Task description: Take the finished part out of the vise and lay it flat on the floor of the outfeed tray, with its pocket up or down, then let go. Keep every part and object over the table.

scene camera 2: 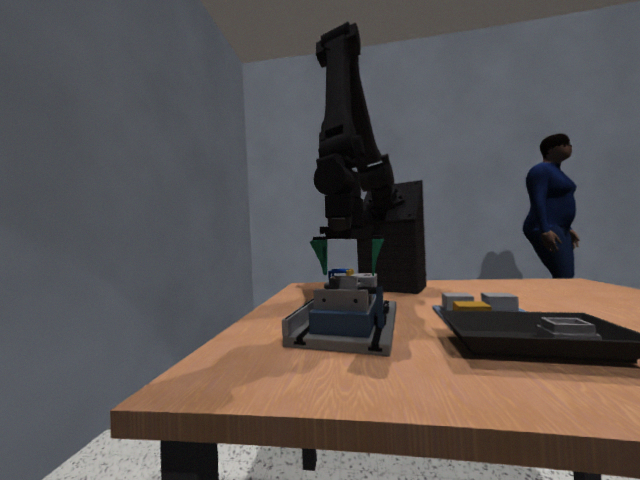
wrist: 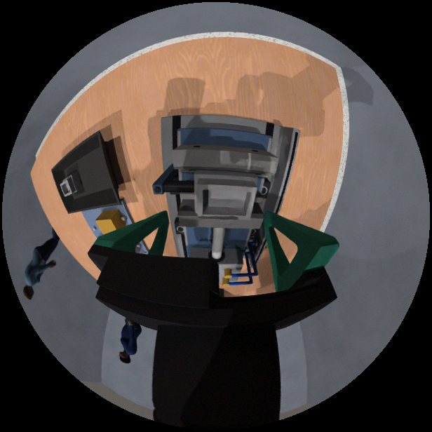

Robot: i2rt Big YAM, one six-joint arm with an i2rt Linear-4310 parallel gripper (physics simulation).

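Frame: origin at the arm's base, x up, y left, z back, level; centimetres.
Where they show: gripper, between the fingertips: (scene camera 2: 348, 275); arm's base, origin of its link: (scene camera 2: 385, 202).
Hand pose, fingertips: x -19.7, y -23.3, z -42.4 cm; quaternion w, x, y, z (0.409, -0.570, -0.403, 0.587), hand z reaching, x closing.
Each offset is from my fingertips to the top centre of the thing. "*": to the spot under its first point.
The finished part {dx -0.2, dy -1.2, dz -0.9 cm} (scene camera 2: 345, 282) (wrist: 227, 196) is a grey block with its rectangular pocket facing up, seated between the jaws of the vise {dx -1.8, dy +0.9, dz +5.4 cm} (scene camera 2: 341, 299) (wrist: 225, 159). My gripper (scene camera 2: 349, 273) (wrist: 216, 215) is open and empty, pointing down. In the scene view its green fingertips show a little above the part's height, one to each side. In the wrist view they stand left and right of the part's near end. The black outfeed tray {* dx -9.4, dy +18.2, dz -16.7 cm} (scene camera 2: 496, 347) (wrist: 92, 162) stands to the side, with a small grey pocketed part {dx -7.0, dy +31.6, dz -14.6 cm} (scene camera 2: 567, 327) (wrist: 67, 186) on its floor.
A blue plate (wrist: 126, 211) beside the tray carries a yellow block {dx -7.3, dy +25.7, dz -0.3 cm} (scene camera 2: 471, 306) (wrist: 110, 221) and grey blocks {dx -7.3, dy +28.0, dz +8.3 cm} (scene camera 2: 457, 300) {dx -7.3, dy +36.8, dz +6.0 cm} (scene camera 2: 499, 301). Blue tubes (wrist: 254, 262) with yellow fittings (wrist: 227, 276) stand behind the vise. A dark handle (wrist: 164, 181) sticks out at the vise's side.
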